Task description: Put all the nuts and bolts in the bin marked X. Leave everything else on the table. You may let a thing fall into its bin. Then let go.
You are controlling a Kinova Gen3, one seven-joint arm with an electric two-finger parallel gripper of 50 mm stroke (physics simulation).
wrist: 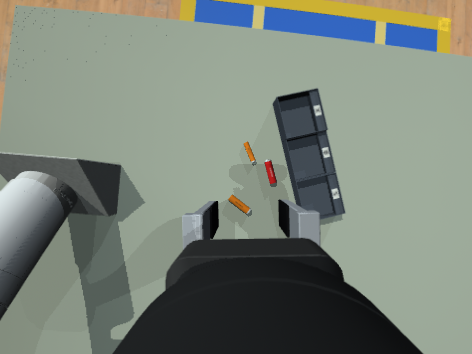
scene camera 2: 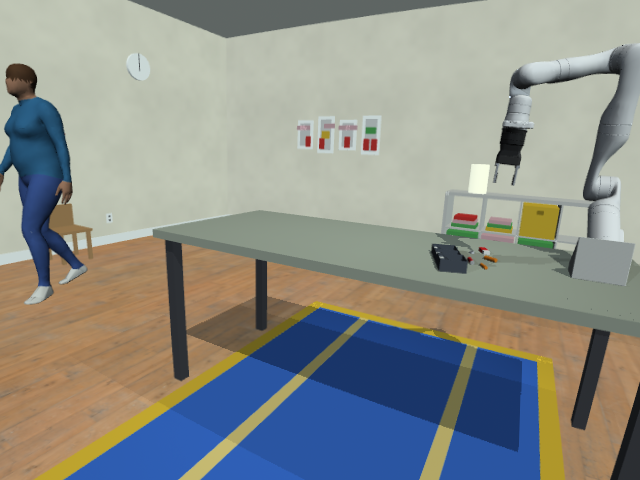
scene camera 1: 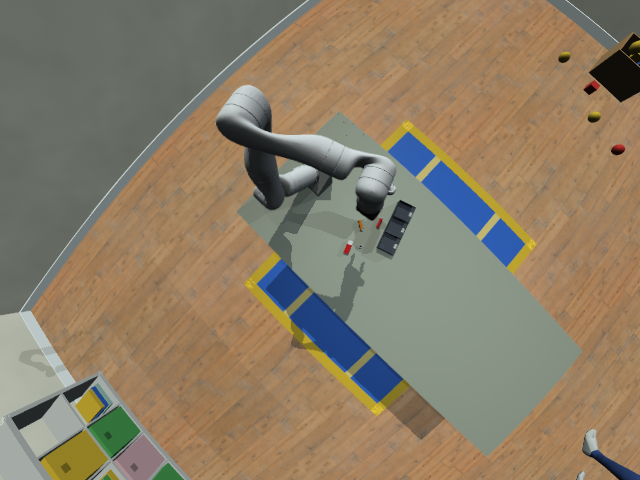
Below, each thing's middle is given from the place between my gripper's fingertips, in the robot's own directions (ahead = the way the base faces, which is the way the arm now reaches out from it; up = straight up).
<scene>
Now: the dark three-compartment bin tray (scene camera 1: 402,214) 25 cm below my hand, 15 cm ahead of it and 7 cm to the left of it.
</scene>
